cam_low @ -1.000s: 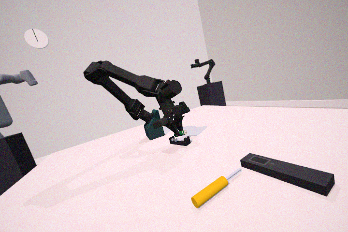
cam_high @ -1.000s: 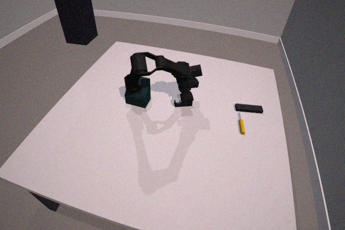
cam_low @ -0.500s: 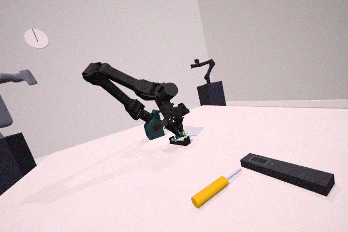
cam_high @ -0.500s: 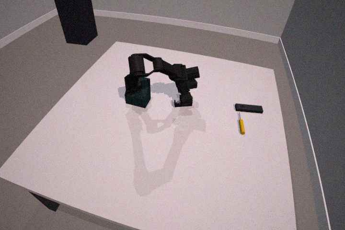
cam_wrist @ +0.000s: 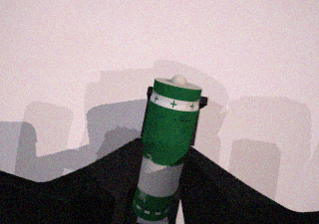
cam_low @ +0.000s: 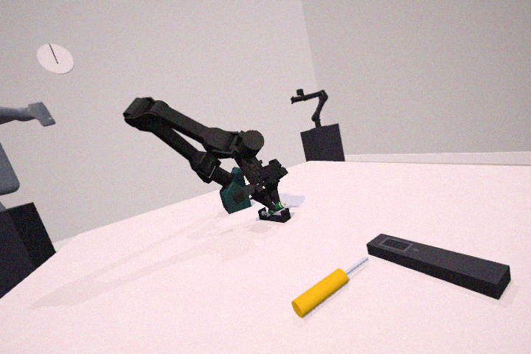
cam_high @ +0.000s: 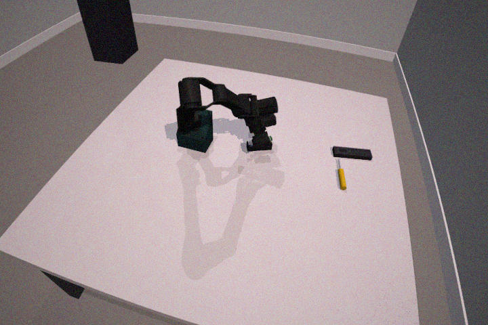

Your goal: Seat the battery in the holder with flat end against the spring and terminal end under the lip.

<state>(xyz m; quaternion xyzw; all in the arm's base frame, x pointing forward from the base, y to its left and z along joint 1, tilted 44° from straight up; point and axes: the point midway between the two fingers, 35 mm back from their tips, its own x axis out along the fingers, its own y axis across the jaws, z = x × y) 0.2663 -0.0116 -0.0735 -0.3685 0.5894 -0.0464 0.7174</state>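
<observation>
Right now my gripper tip is 10 mm below the battery. Also, from my gripper tip: yellow-handled screwdriver (320 mm ahead, 60 mm to the right, 20 mm below); then long black bar (360 mm ahead, 60 mm to the left, 10 mm below).
</observation>
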